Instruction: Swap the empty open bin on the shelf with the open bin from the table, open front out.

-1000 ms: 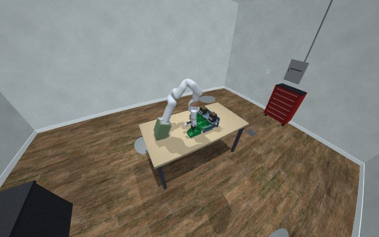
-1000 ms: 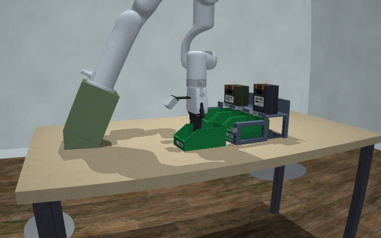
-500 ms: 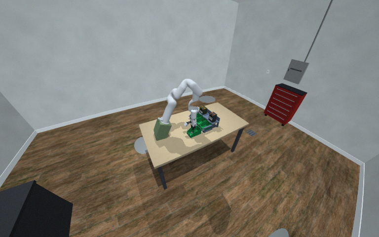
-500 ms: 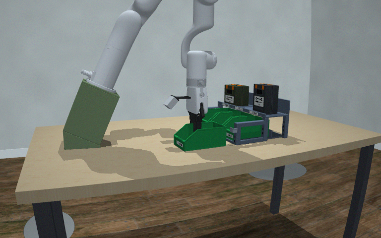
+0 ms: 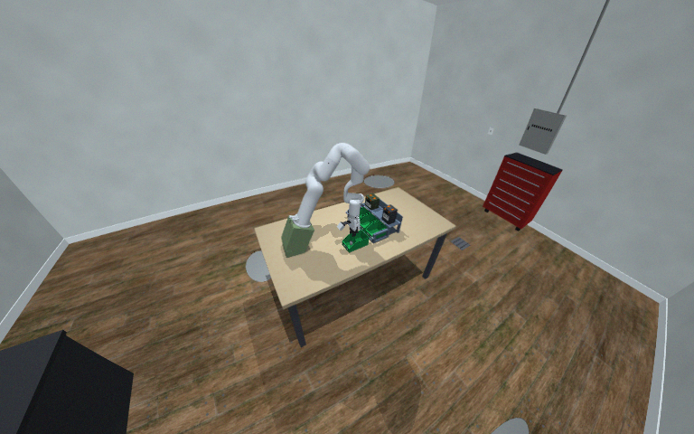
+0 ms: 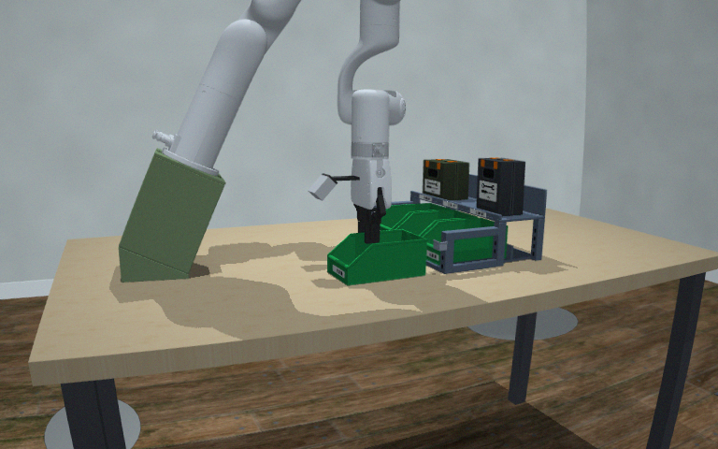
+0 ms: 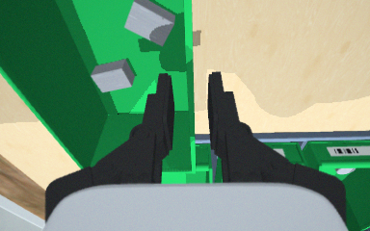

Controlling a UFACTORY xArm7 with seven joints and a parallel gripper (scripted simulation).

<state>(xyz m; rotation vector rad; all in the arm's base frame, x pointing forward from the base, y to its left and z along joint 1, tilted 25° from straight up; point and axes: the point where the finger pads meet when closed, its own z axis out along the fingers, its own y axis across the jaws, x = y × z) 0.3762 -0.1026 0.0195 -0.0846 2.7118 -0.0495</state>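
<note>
Right now the front lip is 12 cm ahead of my hand, 9 cm to the left of it and 7 cm below it.
</note>
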